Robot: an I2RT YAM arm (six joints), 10 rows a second.
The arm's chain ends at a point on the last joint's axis. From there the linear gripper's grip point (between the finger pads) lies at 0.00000 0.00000 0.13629 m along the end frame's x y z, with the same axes.
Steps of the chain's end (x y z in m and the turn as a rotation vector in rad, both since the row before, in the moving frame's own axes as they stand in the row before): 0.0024 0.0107 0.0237 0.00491 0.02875 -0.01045; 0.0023 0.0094 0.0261 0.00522 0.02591 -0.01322; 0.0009 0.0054 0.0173 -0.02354 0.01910 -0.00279; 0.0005 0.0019 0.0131 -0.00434 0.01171 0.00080; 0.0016 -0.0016 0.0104 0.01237 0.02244 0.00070; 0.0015 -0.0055 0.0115 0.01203 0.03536 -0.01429
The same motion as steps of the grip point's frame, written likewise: 0.0063 0.0100 0.0236 0.00491 0.02875 -0.01045; 0.0058 0.0087 0.0261 0.00522 0.02591 -0.01322; 0.0035 0.0086 0.0172 -0.02354 0.01910 -0.00279; 0.0021 0.0025 0.0131 -0.00434 0.01171 0.00080; 0.0047 -0.0033 0.0104 0.01237 0.02244 0.00070; 0.0063 -0.0072 0.0114 0.01203 0.03536 -0.01429
